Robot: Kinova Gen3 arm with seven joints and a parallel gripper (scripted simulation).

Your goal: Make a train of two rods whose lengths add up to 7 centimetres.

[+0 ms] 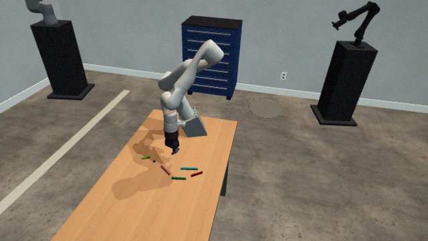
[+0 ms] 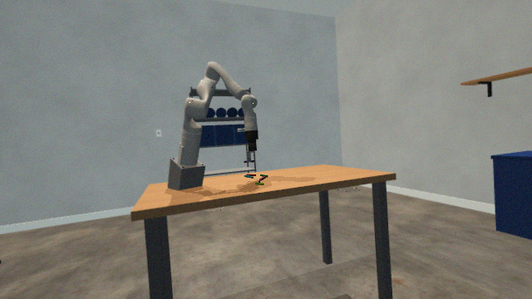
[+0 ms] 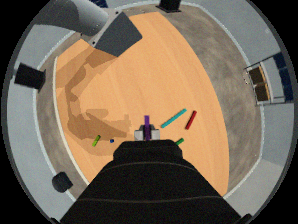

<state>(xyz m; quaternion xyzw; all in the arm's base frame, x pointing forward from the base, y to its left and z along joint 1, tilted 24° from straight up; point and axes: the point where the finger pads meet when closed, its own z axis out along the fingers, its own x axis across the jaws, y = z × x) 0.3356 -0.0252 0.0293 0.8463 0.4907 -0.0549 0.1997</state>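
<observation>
Now: hand 20 mm past the blue rod, 130 mm to the left of it and 110 mm above it. Also, from my hand: turquoise rod (30 mm ahead, 80 mm to the left, 110 mm below); purple rod (10 mm below); pink rod (50 mm ahead, 60 mm to the right, 110 mm below).
</observation>
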